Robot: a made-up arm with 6 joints. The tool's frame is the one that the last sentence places. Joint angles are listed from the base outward.
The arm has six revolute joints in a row. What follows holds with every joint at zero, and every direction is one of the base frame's.
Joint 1 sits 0.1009 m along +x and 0.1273 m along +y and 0.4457 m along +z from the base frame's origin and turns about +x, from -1.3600 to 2.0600 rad.
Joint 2 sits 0.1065 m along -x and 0.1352 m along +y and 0.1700 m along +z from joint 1 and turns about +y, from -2.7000 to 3.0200 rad.
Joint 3 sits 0.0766 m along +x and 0.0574 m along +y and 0.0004 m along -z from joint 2 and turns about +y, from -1.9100 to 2.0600 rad.
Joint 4 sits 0.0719 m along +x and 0.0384 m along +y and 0.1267 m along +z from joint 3 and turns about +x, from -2.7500 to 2.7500 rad.
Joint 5 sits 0.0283 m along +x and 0.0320 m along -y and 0.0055 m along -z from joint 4 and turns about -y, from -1.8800 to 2.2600 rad.
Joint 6 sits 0.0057 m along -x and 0.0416 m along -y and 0.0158 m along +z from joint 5 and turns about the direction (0.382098, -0.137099, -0.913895), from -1.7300 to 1.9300 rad.
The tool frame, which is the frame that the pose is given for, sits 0.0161 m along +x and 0.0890 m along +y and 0.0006 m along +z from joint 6; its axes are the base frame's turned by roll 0.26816, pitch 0.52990 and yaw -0.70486 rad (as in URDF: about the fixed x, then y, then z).
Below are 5 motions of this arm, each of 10 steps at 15 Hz.
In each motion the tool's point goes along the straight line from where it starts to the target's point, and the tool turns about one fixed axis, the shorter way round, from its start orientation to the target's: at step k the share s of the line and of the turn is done. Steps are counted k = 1, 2, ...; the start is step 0. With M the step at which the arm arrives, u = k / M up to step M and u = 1 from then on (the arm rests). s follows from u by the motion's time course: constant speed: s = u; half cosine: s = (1 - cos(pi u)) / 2; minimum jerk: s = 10 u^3 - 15 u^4 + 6 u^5.
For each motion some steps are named. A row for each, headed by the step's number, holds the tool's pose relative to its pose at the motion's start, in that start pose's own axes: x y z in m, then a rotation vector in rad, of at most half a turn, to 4 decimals.
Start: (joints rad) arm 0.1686 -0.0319 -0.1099 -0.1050 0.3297 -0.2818
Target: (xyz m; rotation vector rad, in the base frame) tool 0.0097 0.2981 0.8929 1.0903 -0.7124 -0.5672
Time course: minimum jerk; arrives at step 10
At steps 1, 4, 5, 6, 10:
1: -0.0010 -0.0003 0.0010 0.0069 -0.0045 0.0000
4: -0.0373 -0.0097 0.0369 0.2556 -0.1682 0.0005
5: -0.0588 -0.0153 0.0581 0.4026 -0.2649 0.0008
6: -0.0803 -0.0208 0.0794 0.5496 -0.3616 0.0011
10: -0.1176 -0.0305 0.1163 0.8051 -0.5297 0.0015

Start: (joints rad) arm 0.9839 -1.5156 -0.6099 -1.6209 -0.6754 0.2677
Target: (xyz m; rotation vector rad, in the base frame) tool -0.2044 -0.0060 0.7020 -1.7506 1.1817 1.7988
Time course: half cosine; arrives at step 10
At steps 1, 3, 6, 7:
1: 0.0023 -0.0005 -0.0009 0.0187 0.0123 -0.0040
3: 0.0197 -0.0038 -0.0077 0.1571 0.1037 -0.0334
6: 0.0625 -0.0122 -0.0245 0.4989 0.3293 -0.1060
7: 0.0758 -0.0148 -0.0297 0.6051 0.3994 -0.1286

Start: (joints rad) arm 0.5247 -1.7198 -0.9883 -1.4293 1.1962 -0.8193
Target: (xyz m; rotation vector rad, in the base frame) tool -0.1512 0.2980 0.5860 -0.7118 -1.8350 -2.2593
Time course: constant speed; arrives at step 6
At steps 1, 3, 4, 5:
1: 0.0022 -0.0203 0.0131 0.0160 0.0479 0.0109
3: 0.0065 -0.0609 0.0394 0.0480 0.1437 0.0328
4: 0.0086 -0.0812 0.0525 0.0640 0.1916 0.0437
5: 0.0108 -0.1015 0.0656 0.0800 0.2395 0.0546

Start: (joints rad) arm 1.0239 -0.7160 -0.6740 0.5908 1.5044 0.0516
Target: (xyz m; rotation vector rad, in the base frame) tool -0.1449 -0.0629 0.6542 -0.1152 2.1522 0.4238
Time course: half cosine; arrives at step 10
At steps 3, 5, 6, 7, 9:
3: 0.0209 0.0124 0.0287 0.1424 -0.1451 0.2259
5: 0.0508 0.0300 0.0696 0.3454 -0.3519 0.5480
6: 0.0665 0.0392 0.0911 0.4522 -0.4607 0.7173
7: 0.0806 0.0476 0.1105 0.5485 -0.5588 0.8700
9: 0.0990 0.0585 0.1358 0.6739 -0.6866 1.0691

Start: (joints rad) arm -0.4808 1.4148 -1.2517 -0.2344 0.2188 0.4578
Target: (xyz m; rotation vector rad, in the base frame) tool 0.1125 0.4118 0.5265 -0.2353 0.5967 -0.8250
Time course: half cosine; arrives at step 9
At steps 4, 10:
4: 0.0016 -0.0272 -0.0025 -0.2548 0.1732 0.0757
10: 0.0038 -0.0657 -0.0060 -0.6167 0.4192 0.1833

